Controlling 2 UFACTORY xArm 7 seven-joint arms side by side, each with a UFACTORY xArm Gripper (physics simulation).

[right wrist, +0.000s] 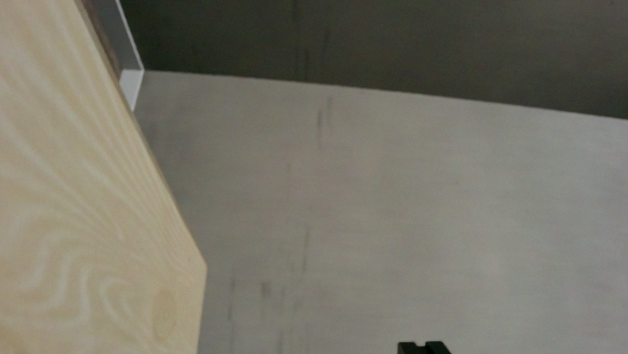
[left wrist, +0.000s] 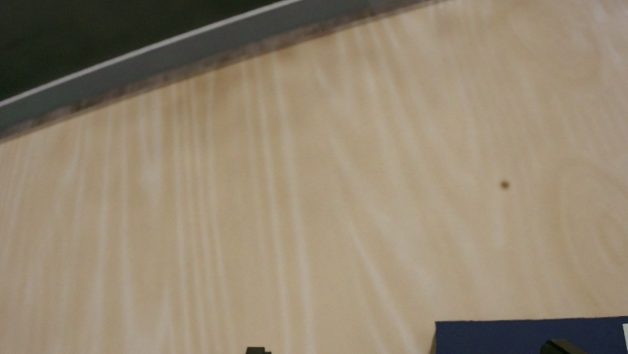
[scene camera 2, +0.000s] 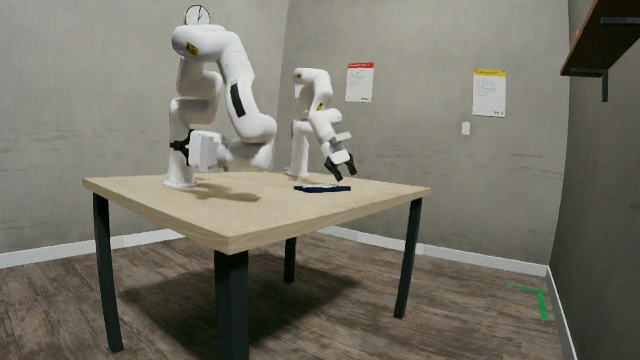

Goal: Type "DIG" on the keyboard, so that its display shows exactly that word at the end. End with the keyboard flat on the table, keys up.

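Note:
The keyboard (scene camera 2: 322, 189) (left wrist: 500, 336) is a thin slab with a dark blue body. It lies flat on the table in the scene view, with light keys showing on top. A corner of it shows at the bottom right of the left wrist view. Its display text cannot be read. My left gripper (scene camera 2: 345, 176) (left wrist: 411, 349) is open and empty, a little above the keyboard's right part in the scene view. In its wrist view one fingertip overlaps the keyboard and the other lies over bare wood. My right gripper (scene camera 2: 174, 145) (right wrist: 423, 348) is shut and empty, well away from the keyboard.
The wooden table (scene camera 2: 220, 215) (left wrist: 200, 225) (right wrist: 75, 175) bears both arm bases at its far side. The right arm (scene camera 2: 250, 100) reaches over the table's left part. A wall shelf (scene camera 2: 600, 40) hangs at the upper right of the scene view.

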